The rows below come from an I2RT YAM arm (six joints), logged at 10 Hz.
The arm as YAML. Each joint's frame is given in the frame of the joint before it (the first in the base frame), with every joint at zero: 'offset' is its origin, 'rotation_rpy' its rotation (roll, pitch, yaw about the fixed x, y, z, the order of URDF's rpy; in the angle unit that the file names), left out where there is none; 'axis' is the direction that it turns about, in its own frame. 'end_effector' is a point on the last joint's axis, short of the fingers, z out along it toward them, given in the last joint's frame.
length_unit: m
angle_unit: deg
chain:
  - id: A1
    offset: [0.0, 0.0, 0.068]
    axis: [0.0, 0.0, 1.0]
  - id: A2
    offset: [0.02, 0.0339, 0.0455]
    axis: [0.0, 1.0, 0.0]
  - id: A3
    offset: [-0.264, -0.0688, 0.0]
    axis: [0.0, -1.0, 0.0]
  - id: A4
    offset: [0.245, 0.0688, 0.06]
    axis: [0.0, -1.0, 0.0]
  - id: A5
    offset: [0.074, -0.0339, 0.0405]
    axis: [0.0, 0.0, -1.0]
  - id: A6
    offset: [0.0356, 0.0, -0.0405]
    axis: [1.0, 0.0, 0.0]
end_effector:
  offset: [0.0, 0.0, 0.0]
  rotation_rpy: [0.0, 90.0, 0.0]
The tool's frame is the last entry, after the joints.
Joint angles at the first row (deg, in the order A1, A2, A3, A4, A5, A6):
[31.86, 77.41, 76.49, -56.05, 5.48, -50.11]
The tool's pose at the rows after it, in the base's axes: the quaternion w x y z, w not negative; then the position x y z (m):
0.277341 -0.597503 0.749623 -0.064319 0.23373 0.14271 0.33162
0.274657 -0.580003 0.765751 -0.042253 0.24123 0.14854 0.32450
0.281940 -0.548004 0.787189 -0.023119 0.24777 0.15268 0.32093
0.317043 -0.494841 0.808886 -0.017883 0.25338 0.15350 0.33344
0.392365 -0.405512 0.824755 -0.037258 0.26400 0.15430 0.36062
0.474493 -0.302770 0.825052 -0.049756 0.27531 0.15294 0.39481
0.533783 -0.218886 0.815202 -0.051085 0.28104 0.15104 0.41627
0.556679 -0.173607 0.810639 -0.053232 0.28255 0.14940 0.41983
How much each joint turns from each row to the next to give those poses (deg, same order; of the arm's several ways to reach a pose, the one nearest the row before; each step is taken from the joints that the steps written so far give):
[0.00, 1.09, 0.00, 0.98, -2.02, 3.83]
[0.00, 1.99, 0.13, 1.16, -1.61, 3.32]
[-0.11, 1.29, 0.11, 1.81, -0.99, 4.77]
[-0.31, 0.02, 1.86, 2.30, 1.07, 6.07]
[-0.26, 0.06, 3.69, 5.33, 5.60, 7.74]
[-0.59, 0.71, 5.12, 5.53, 6.19, 7.36]
[-0.28, 0.17, 2.29, 5.33, 4.98, 5.67]
[-0.07, -0.37, -0.70, 3.20, 3.10, 3.10]

